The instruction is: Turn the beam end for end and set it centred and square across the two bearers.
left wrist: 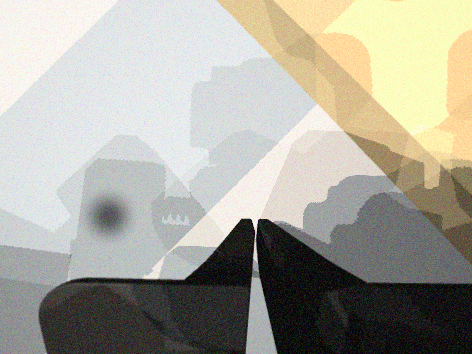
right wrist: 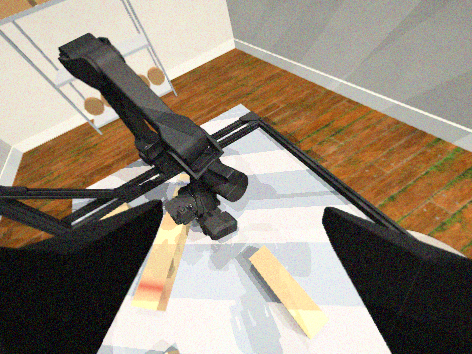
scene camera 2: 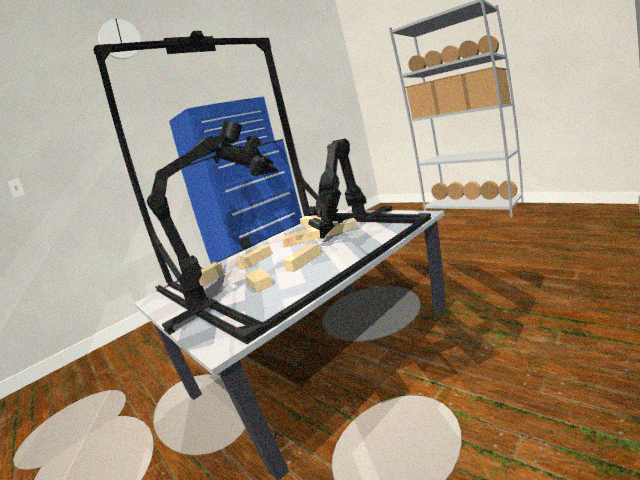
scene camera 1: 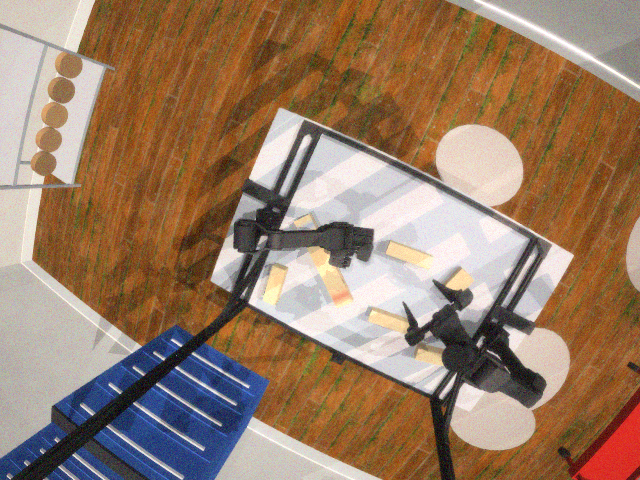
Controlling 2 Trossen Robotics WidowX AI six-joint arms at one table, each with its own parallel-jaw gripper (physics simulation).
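Where they show: left gripper, between the fingertips: [left wrist: 253, 229] [right wrist: 206, 233] [scene camera 2: 321, 238]; right gripper, between the fingertips: [right wrist: 244, 210] [scene camera 2: 275, 166] [scene camera 1: 418, 290]; left arm's base, origin of its link: [right wrist: 167, 167] [scene camera 2: 359, 215] [scene camera 1: 271, 219]; right arm's base, origin of its link: [scene camera 2: 196, 301] [scene camera 1: 490, 329].
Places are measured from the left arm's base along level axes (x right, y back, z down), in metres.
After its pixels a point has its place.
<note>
The long pale wooden beam [scene camera 1: 333, 281] {z -0.018, x 0.096, y -0.305 m} [scene camera 2: 298, 237] {z -0.010, x 0.088, y -0.341 m} [left wrist: 405, 65] {z -0.019, x 0.045, y -0.262 m} [right wrist: 157, 272] {z -0.019, x 0.112, y -0.330 m} lies on the table, a red band near one end; the left arm hides its middle in scene camera 1. My left gripper [left wrist: 253, 229] {z 0.003, x -0.020, y -0.302 m} is shut, nothing between its fingers, low over the table beside the beam. Two similar shorter blocks, one [scene camera 1: 408, 254] {z -0.025, x -0.113, y -0.494 m} [scene camera 2: 302, 256] {z -0.015, x -0.136, y -0.519 m} [right wrist: 287, 290] {z -0.025, x -0.112, y -0.510 m} and another [scene camera 1: 386, 319] {z -0.025, x 0.133, y -0.539 m} [scene camera 2: 254, 255] {z -0.016, x 0.114, y -0.572 m}, lie roughly parallel and apart; they look like the bearers, though I cannot be sure. My right gripper [scene camera 1: 419, 292] {z -0.358, x -0.097, y -0.507 m} [scene camera 2: 273, 169] {z -0.358, x -0.097, y -0.507 m} [right wrist: 244, 210] {z -0.358, x -0.097, y -0.507 m} is open and empty, high above the table.
Other wooden blocks lie near the left arm [scene camera 1: 275, 284] [scene camera 2: 310, 221] {z -0.101, x -0.058, y -0.374 m}, beside the right gripper in scene camera 1 [scene camera 1: 458, 280] {z -0.019, x -0.111, y -0.697 m} [scene camera 2: 259, 280] {z -0.017, x -0.142, y -0.727 m}, and by the right arm's base [scene camera 1: 428, 354] [scene camera 2: 210, 273]. A black frame [scene camera 1: 387, 159] {z 0.004, x -0.371, y -0.287 m} [scene camera 2: 330, 281] {z -0.001, x -0.374, y -0.622 m} edges the table. A blue cabinet [scene camera 2: 193, 155] stands behind.
</note>
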